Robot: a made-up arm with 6 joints. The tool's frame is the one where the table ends. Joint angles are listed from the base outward.
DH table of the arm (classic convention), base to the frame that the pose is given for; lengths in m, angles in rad. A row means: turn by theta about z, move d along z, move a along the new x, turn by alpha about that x. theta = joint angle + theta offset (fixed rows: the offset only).
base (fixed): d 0.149  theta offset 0  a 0  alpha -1.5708
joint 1: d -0.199  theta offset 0  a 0.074  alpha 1.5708
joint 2: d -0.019  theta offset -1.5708  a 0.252  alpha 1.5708
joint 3: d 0  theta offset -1.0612  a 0.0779  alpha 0
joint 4: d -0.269  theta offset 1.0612  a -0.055  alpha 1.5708
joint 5: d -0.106  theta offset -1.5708  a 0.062  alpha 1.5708
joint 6: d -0.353  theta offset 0  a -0.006  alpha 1.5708
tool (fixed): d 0.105  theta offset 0  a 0  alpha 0
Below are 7 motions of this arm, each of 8 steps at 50 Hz.
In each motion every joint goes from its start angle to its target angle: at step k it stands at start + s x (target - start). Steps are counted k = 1, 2, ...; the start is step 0. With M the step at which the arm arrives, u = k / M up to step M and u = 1 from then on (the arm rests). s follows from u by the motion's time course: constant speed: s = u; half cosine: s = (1 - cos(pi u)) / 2; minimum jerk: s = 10 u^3 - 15 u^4 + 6 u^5.
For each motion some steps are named. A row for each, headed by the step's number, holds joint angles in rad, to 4 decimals.
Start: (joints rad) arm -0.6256 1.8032 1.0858 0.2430 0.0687 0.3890
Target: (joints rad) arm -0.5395 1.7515 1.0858 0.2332 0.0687 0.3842
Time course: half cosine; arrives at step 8
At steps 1, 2, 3, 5, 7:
1: -0.6223 1.8012 1.0858 0.2426 0.0687 0.3888
2: -0.6130 1.7956 1.0858 0.2416 0.0687 0.3883
3: -0.5990 1.7872 1.0858 0.2400 0.0687 0.3875
5: -0.5661 1.7675 1.0858 0.2362 0.0687 0.3857
7: -0.5428 1.7535 1.0858 0.2336 0.0687 0.3844

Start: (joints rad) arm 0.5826 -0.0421 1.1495 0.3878 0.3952 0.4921
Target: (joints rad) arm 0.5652 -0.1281 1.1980 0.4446 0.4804 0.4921
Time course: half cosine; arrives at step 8
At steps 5, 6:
5: 0.5706 -0.1016 1.1830 0.4271 0.4541 0.4921
6: 0.5677 -0.1155 1.1909 0.4363 0.4679 0.4921

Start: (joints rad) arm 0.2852 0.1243 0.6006 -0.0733 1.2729 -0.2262
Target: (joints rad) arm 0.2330 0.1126 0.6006 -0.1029 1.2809 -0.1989
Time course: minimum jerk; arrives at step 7
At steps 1, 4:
1: 0.2840 0.1240 0.6006 -0.0740 1.2731 -0.2256
4: 0.2522 0.1169 0.6006 -0.0920 1.2780 -0.2089

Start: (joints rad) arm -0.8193 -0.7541 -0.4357 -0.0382 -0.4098 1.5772
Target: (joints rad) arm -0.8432 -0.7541 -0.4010 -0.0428 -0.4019 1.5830
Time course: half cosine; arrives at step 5
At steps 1, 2, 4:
1: -0.8216 -0.7541 -0.4324 -0.0386 -0.4090 1.5778
2: -0.8276 -0.7541 -0.4237 -0.0398 -0.4071 1.5792
4: -0.8409 -0.7541 -0.4043 -0.0424 -0.4027 1.5824

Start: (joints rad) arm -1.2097 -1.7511 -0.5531 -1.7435 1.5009 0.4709
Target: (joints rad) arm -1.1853 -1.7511 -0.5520 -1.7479 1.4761 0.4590
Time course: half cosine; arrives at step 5
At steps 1, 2, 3, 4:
1: -1.2074 -1.7511 -0.5530 -1.7439 1.4985 0.4698
2: -1.2013 -1.7511 -0.5527 -1.7450 1.4923 0.4668
3: -1.1937 -1.7511 -0.5524 -1.7464 1.4847 0.4631
4: -1.1876 -1.7511 -0.5521 -1.7475 1.4785 0.4601

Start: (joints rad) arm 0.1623 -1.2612 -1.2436 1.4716 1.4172 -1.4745
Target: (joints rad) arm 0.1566 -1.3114 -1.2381 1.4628 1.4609 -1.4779
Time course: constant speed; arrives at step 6
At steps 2, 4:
2: 0.1604 -1.2779 -1.2418 1.4687 1.4318 -1.4756
4: 0.1585 -1.2947 -1.2399 1.4657 1.4463 -1.4768

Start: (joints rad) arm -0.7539 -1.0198 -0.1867 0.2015 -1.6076 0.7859
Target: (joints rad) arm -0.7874 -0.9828 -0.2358 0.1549 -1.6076 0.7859
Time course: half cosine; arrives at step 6
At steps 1, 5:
1: -0.7561 -1.0173 -0.1900 0.1984 -1.6076 0.7859
5: -0.7852 -0.9853 -0.2325 0.1580 -1.6076 0.7859

